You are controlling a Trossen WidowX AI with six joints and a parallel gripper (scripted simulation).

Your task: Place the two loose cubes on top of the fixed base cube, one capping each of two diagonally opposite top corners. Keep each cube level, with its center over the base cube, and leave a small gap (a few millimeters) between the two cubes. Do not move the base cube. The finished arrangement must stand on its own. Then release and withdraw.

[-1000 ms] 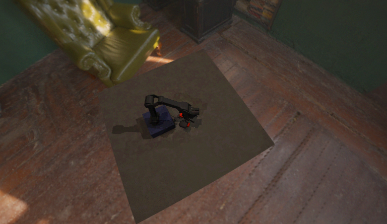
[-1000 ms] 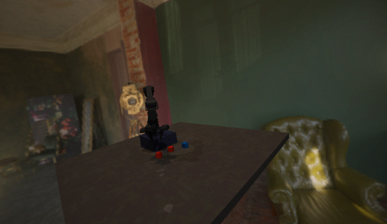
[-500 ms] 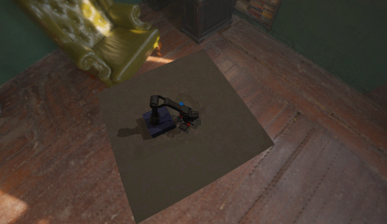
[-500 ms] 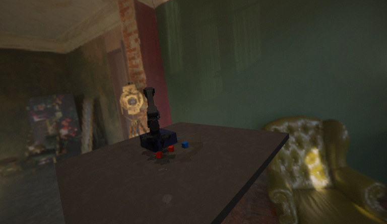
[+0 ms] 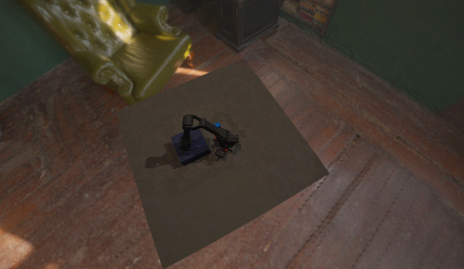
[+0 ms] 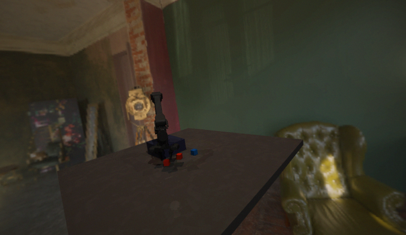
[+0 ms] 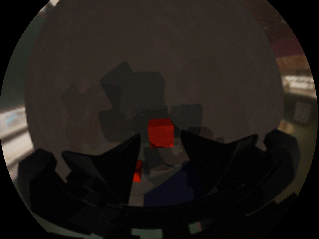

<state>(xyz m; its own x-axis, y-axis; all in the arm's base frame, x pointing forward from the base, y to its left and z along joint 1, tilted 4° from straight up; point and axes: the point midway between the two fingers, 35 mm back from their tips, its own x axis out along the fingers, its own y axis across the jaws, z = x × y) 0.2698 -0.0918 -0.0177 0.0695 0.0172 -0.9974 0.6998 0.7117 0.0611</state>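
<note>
The blue cube lies 210 mm to the left of my gripper tip, 10 mm below it and 10 mm ahead of it.
</note>
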